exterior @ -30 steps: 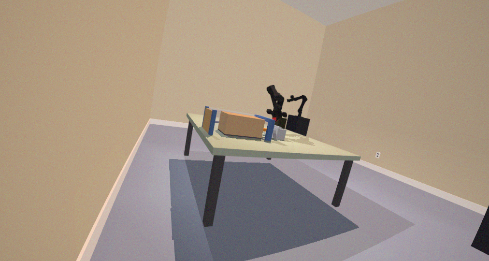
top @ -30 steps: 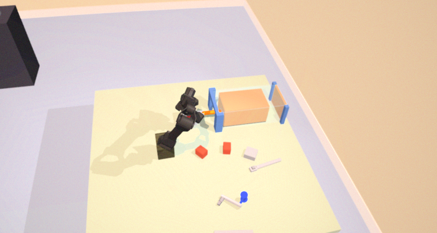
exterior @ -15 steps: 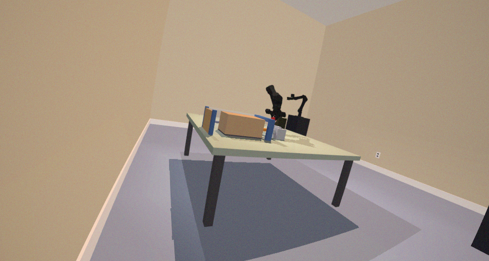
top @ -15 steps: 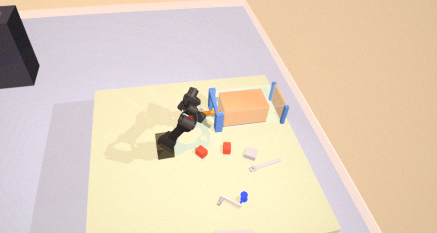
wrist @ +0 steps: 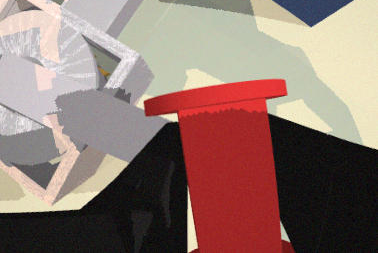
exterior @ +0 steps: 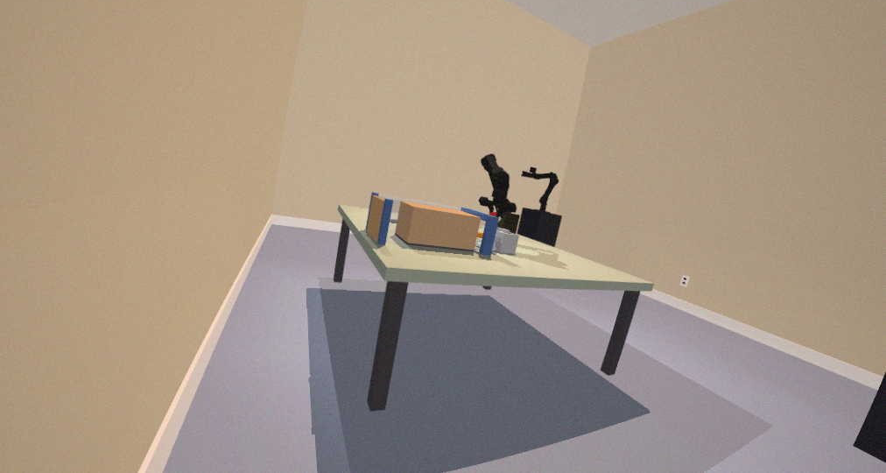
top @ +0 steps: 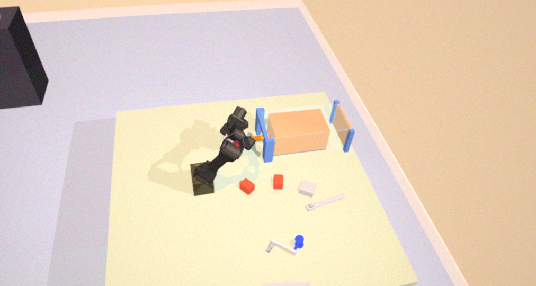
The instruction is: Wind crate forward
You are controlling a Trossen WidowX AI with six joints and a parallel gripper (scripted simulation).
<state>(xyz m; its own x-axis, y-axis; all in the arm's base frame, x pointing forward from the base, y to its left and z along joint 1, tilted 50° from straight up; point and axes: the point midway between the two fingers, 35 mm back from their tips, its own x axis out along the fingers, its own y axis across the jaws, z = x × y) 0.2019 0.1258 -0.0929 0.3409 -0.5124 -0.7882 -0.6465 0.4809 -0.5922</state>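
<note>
Now: the blue steel frame 130 mm ahead of my gripper tip, 90 mm to the left of it and 20 mm below it. Round my gripper tip: winch 50 mm behind, 80 mm to the left, 100 mm below; then red spool grip 10 mm behind, 10 mm to the right; then red-knobbed handle 20 mm behind, 30 mm to the left, 30 mm below.
</note>
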